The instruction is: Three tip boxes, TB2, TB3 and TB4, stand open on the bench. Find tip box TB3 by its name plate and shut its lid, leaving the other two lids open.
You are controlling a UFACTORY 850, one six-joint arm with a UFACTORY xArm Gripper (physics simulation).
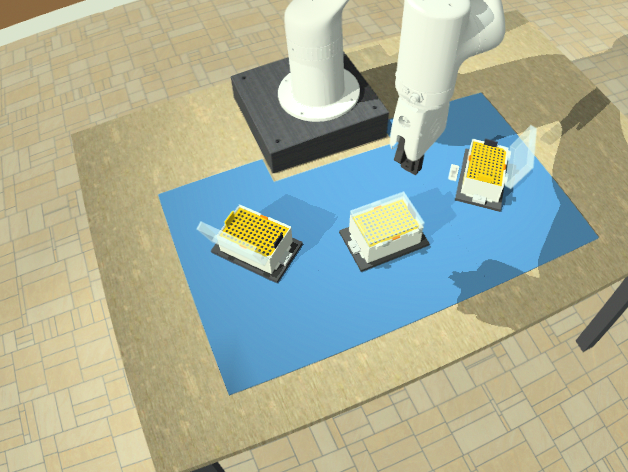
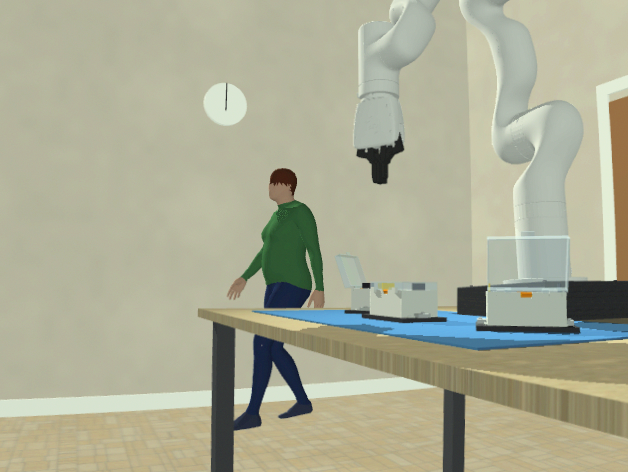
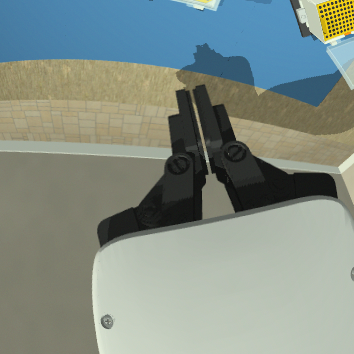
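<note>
The middle tip box point(image 1: 393, 249) point(image 2: 418, 304) point(image 3: 211, 5) has its clear lid down flat over the yellow rack. The left tip box point(image 1: 248, 256) point(image 2: 359, 300) has its lid point(image 1: 207, 232) point(image 2: 350, 271) open. The right tip box point(image 1: 484, 189) point(image 2: 526, 309) point(image 3: 313, 20) has its lid point(image 1: 522, 157) point(image 2: 527, 261) point(image 3: 344, 56) standing open. The name plates are too small to read, so I cannot tell which box is TB3. My gripper point(image 1: 412, 168) point(image 2: 379, 181) point(image 3: 194, 105) is shut and empty, raised high above the bench and touching no box.
The blue mat point(image 1: 284, 324) point(image 3: 100, 32) lies on the bench point(image 1: 114, 253). A small white piece point(image 1: 453, 172) lies left of the right box. The arm's black base block point(image 1: 329, 143) point(image 2: 593, 299) stands at the back. A person in green point(image 2: 289, 243) is beyond the bench.
</note>
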